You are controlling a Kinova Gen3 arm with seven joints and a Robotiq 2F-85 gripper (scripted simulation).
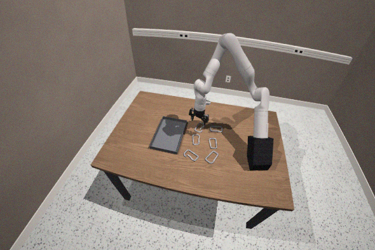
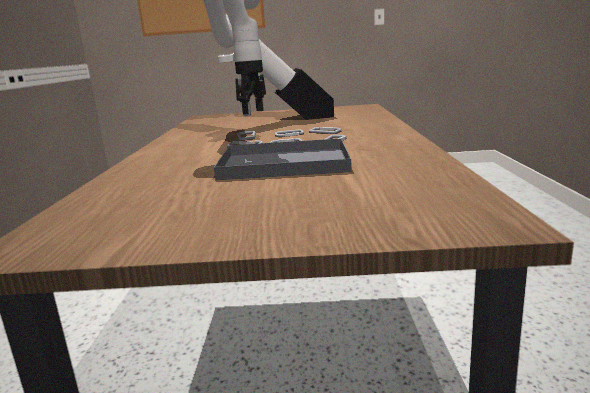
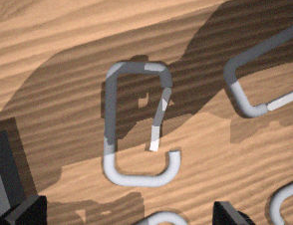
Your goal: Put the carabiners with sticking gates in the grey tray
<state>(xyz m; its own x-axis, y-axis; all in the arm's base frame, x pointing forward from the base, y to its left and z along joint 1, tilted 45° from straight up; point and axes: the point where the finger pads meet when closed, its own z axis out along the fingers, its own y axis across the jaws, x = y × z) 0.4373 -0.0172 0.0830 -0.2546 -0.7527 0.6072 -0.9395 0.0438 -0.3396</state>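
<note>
The grey tray is 19 cm ahead of my hand, 10 cm to the left of it and 9 cm below it. Also, from my hand: carabiner gate (20 cm to the left, 18 cm behind, 10 cm below).
</note>
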